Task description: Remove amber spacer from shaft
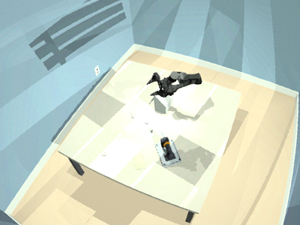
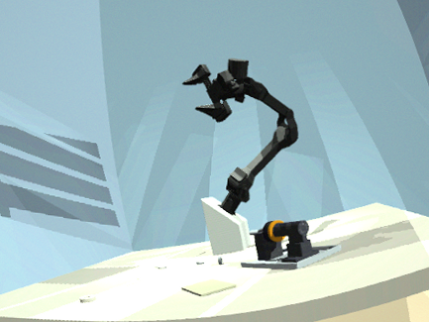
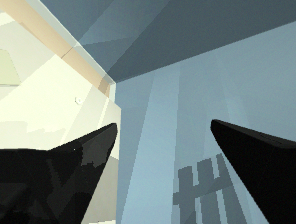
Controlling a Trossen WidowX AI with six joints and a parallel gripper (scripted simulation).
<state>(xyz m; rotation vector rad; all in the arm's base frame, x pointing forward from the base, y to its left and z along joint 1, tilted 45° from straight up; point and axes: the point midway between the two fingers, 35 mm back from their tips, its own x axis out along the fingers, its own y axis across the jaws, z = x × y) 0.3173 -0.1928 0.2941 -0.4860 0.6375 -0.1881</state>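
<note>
Now: gripper tip 70 mm short of the grey shaft, 160 mm to the right of it and 420 mm above it. From my gripper tip the other things lie so: flat pale patch 300 mm ahead, 40 mm to the left, 500 mm below; then amber spacer 90 mm ahead, 180 mm to the left, 420 mm below.
</note>
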